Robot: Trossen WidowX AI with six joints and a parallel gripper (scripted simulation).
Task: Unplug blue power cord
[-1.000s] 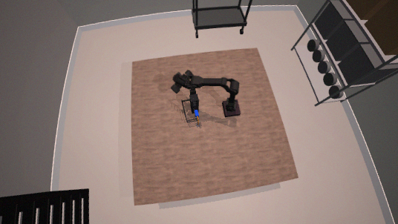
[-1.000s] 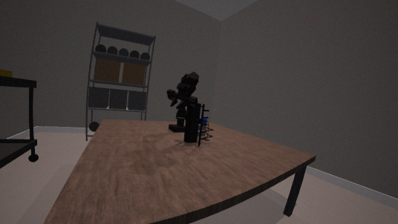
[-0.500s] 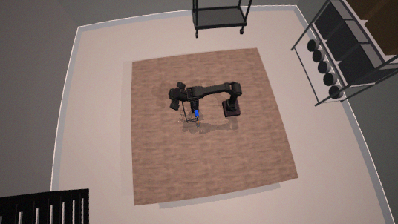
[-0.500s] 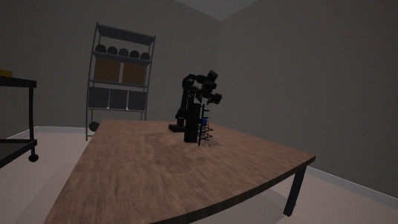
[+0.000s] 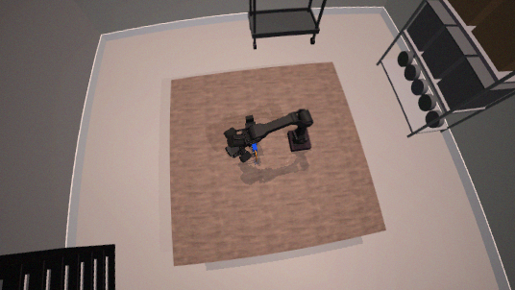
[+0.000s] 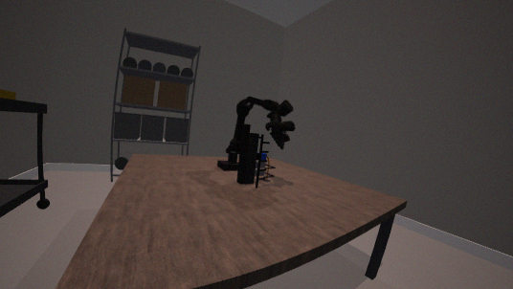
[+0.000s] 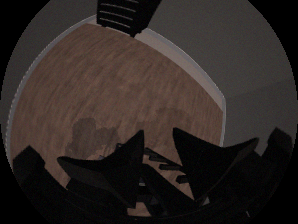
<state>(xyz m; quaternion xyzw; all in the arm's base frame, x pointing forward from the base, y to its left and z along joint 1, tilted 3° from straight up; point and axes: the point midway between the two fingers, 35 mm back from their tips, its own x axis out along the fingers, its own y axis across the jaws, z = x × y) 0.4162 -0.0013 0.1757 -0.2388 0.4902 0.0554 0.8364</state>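
The blue plug lies 130 mm behind my gripper tip, 20 mm to the right of it and 60 mm below it.
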